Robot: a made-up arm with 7 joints.
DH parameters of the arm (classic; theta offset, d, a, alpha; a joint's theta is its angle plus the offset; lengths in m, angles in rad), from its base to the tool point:
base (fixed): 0 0.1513 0.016 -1.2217
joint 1: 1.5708 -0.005 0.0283 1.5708
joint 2: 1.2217 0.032 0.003 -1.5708
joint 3: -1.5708 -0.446 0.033 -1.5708
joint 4: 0 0.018 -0.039 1.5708
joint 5: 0 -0.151 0.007 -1.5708
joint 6: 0 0.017 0.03 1.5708
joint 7: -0.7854 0 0.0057 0
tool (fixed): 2.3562 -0.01 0 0
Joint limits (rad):
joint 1: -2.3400..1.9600
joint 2: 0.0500..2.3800
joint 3: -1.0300..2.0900
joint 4: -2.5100..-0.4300
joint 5: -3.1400..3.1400
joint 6: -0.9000..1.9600
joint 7: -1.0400..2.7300
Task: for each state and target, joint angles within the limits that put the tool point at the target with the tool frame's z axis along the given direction. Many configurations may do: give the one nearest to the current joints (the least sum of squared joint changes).
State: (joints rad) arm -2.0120 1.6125 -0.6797 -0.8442 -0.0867 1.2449 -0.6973
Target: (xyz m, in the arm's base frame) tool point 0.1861 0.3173 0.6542 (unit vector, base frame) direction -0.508 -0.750 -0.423
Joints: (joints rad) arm -2.2127 1.4278 -0.5761 -0.9780 0.1453 1.1271 -0.6948
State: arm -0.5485 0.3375 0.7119 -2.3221 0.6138 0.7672 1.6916
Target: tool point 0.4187 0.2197 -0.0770 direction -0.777 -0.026 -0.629
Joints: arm -0.6218 0.2331 0.7076 -1.9296 1.0361 0.5530 1.7149
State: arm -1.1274 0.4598 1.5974 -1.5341 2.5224 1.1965 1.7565
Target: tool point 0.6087 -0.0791 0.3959 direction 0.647 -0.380 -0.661
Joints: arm -1.8714 0.1176 1.3186 -0.9722 2.5796 1.4010 1.7363
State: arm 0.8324 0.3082 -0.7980 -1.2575 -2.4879 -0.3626 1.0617
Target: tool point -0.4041 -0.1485 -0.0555 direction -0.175 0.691 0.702
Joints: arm 1.5839 0.1768 -0.7485 -2.1650 -2.4914 -0.6745 1.1134
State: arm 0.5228 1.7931 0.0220 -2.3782 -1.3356 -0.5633 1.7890
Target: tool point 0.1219 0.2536 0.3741 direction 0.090 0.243 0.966
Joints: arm -0.2706 2.3763 -0.4387 -2.5100 -0.7540 -0.8940 1.7650
